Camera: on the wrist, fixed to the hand. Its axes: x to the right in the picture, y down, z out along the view.
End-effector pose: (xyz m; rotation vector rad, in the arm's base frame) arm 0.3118 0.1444 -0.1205 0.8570 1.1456 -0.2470
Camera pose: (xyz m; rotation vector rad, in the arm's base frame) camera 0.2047 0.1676 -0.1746 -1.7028 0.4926 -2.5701
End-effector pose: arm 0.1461 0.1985 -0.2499 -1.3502 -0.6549 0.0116
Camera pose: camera 0.1699 0.0952 -0.1890 -0.9114 2.3079 1.5899
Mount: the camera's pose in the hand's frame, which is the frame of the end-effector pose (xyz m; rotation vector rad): 0.0072 -0.0719 -0.0986 -0.0051 0.8358 2.9644
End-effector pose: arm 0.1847 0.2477 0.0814 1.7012 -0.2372 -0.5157
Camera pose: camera 0.2274 0.3456 0.0219 -0.0451 -1.4767 2.1467
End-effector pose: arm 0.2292 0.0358 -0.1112 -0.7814 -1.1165 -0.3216
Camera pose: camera 0.2564 -0.0825 -0.0972 -1.2353 1.4241 1.6758
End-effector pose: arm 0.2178 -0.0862 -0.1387 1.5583 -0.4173 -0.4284
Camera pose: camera 0.2745 -0.0031 -0.2081 -0.2890 -1.3273 2.2471
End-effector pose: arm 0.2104 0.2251 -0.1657 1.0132 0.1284 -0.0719
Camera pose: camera 0.2017 0.2709 -0.2787 0.2504 -0.6966 2.9623
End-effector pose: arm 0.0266 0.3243 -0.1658 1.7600 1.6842 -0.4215
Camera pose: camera -0.0627 0.3906 -0.1151 -2.1339 1.6802 -1.5453
